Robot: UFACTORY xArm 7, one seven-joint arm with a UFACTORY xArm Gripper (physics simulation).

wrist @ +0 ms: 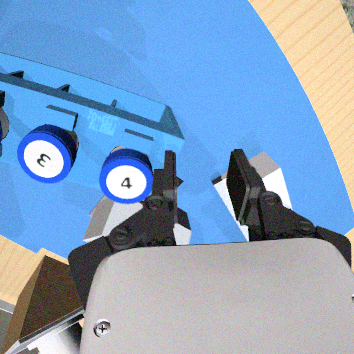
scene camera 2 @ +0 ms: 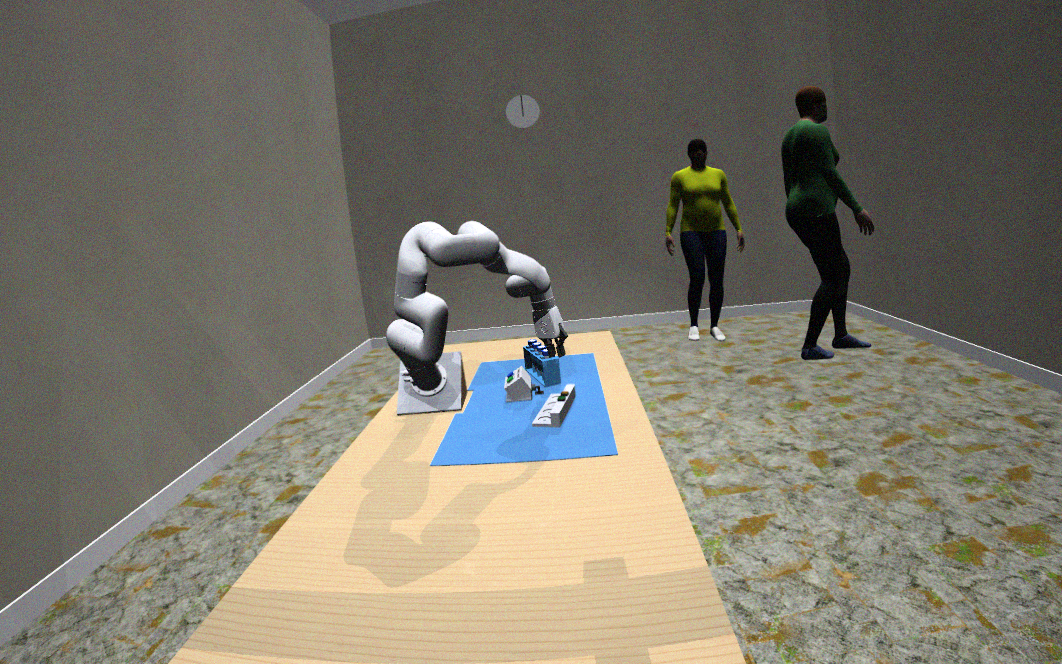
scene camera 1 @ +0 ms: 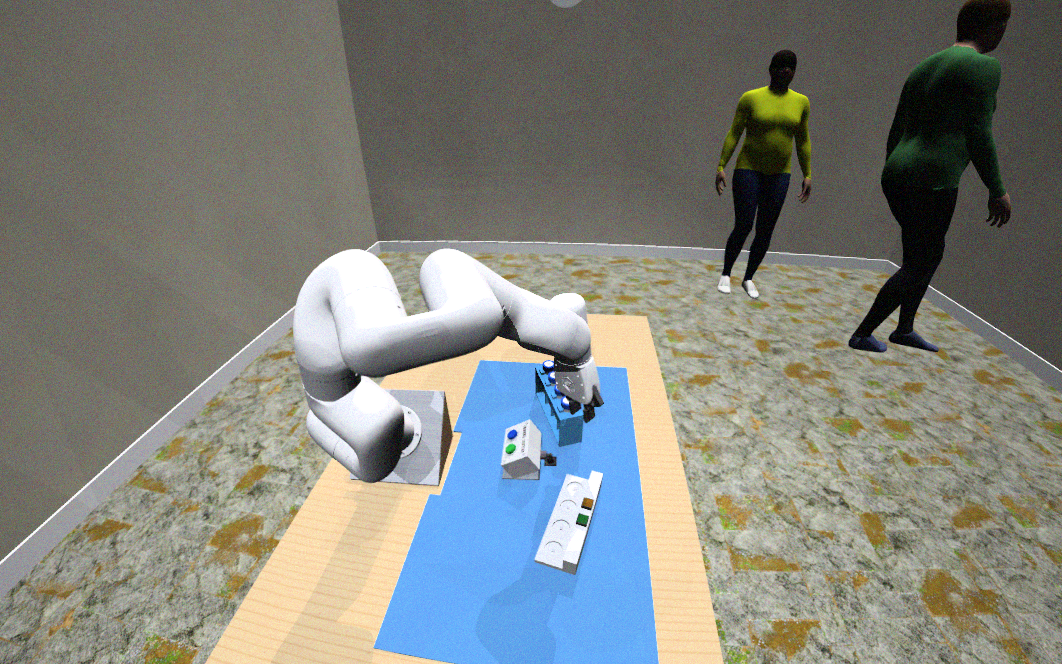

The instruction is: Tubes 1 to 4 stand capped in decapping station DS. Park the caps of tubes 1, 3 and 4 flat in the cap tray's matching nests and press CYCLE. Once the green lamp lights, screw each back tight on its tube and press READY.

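Frame: origin at the arm's base, x ahead, y left, z up, level; centimetres.
Seen in the pictures: gripper, fingertip midpoint: (wrist: 201,166) (scene camera 2: 557,355) (scene camera 1: 582,415); arm's base at its link origin: (wrist: 55,329) (scene camera 2: 429,379).
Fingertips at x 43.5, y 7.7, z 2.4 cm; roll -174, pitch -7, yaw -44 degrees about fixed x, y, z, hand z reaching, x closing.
Pixels of each thing's middle, then the offset from my fingertips to it. "spot": a spot on its surface instead. Level surfaces: height alone.
- Cap 4 at the middle of its body: (wrist: 126,176) dx -3.7, dy +3.6, dz +0.6 cm
- cap 3 at the middle of its body: (wrist: 47,153) dx -5.6, dy +8.4, dz +0.6 cm
- white cap tray at the middle of its body: (wrist: 265,223) (scene camera 1: 571,514) (scene camera 2: 554,403) dx -1.7, dy -21.2, dz -8.2 cm
- dark green lamp at the middle of its body: (scene camera 1: 582,518) dx +0.6, dy -23.8, dz -5.5 cm
- grey-white console at the middle of its body: (wrist: 137,234) (scene camera 1: 521,448) (scene camera 2: 517,383) dx -13.9, dy -5.6, dz -6.6 cm
- blue button at the middle of its body: (scene camera 1: 512,435) dx -16.2, dy -3.5, dz -4.4 cm
- green button at the middle of its body: (scene camera 1: 511,449) dx -16.0, dy -8.0, dz -4.4 cm
- small black fixture at a spot on its surface: (scene camera 1: 550,460) spot: dx -7.1, dy -5.5, dz -10.1 cm
- blue mat at its surface level: dz -10.8 cm
Decapping station DS (scene camera 1: 570,429) (scene camera 2: 550,373) (wrist: 85,120) is a blue rack near the far end of the mat. White-topped blue caps stand in a row on it. Cap 4 (wrist: 126,182) and cap 3 (wrist: 44,159) sit on their tubes; another cap's edge shows at the left border of the wrist view. My gripper (scene camera 1: 585,408) (scene camera 2: 556,346) (wrist: 201,166) is partly open and empty, beside cap 4, with one finger close to that cap's edge. The white cap tray (scene camera 1: 579,540) (scene camera 2: 557,411) has empty round nests, a dark green lamp (scene camera 1: 582,519) and an amber one (scene camera 1: 587,502).
A grey-white console (scene camera 1: 532,440) (scene camera 2: 517,385) with a blue button (scene camera 1: 512,434) and a green button (scene camera 1: 510,448) stands between arm base and station. A small black fixture (scene camera 1: 550,460) is beside it. The blue mat (scene camera 1: 469,579) lies under them. Two people stand beyond the table.
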